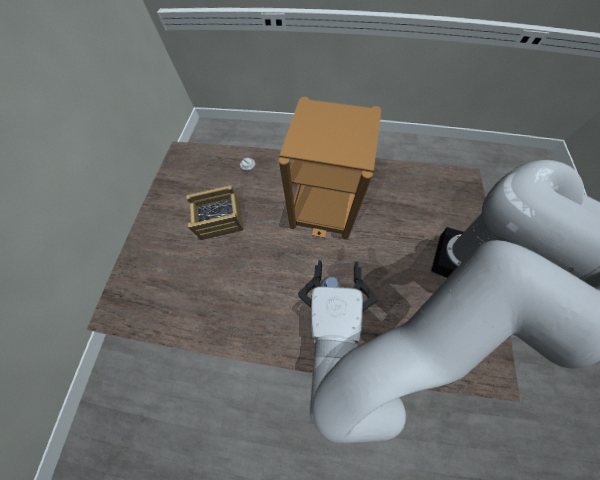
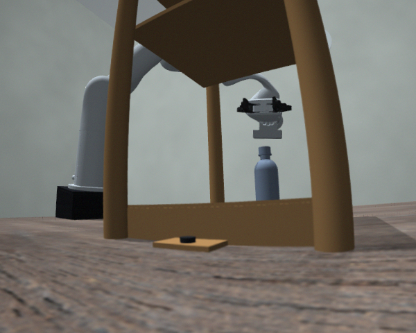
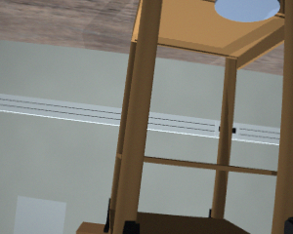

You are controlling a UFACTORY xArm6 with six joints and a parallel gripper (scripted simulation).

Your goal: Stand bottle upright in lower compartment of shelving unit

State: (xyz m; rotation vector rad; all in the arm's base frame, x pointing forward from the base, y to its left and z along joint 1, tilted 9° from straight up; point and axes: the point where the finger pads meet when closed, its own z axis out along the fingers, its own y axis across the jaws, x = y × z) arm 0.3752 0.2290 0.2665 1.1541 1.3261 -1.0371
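Right now the bottle is 180 mm below my hand. The rest, counted from my hand: shelving unit: 80 mm ahead, 330 mm to the right, 110 mm below; white ball: 450 mm ahead, 450 mm to the right, 280 mm below.
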